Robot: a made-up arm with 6 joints.
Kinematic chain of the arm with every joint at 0, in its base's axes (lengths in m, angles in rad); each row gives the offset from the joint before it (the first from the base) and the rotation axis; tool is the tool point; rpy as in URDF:
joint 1: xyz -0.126 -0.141 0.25 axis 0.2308 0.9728 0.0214
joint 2: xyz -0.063 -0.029 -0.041 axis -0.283 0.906 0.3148
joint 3: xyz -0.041 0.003 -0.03 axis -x
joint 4: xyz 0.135 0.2 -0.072 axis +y
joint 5: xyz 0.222 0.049 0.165 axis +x
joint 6: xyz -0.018 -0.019 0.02 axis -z
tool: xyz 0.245 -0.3 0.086 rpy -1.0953 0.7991 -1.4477
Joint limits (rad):
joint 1: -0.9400..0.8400
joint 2: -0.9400..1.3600
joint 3: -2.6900..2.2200
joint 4: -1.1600..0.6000
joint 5: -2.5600..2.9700
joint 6: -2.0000..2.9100
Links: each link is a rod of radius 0.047 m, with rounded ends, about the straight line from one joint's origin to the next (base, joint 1, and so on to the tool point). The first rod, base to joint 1, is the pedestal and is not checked.
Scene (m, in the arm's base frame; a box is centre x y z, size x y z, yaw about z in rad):
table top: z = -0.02
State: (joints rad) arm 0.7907 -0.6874 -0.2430 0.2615 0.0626 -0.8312
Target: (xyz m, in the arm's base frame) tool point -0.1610 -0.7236 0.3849
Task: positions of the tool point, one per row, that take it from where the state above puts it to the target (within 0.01 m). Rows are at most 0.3 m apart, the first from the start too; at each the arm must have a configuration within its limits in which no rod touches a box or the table.
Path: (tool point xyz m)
1: 0.4693 -0.3841 0.3928
2: 0.2937 -0.5528 0.4922
3: 0.0673 -0.6769 0.4867
4: -0.1610 -0.7236 0.3849

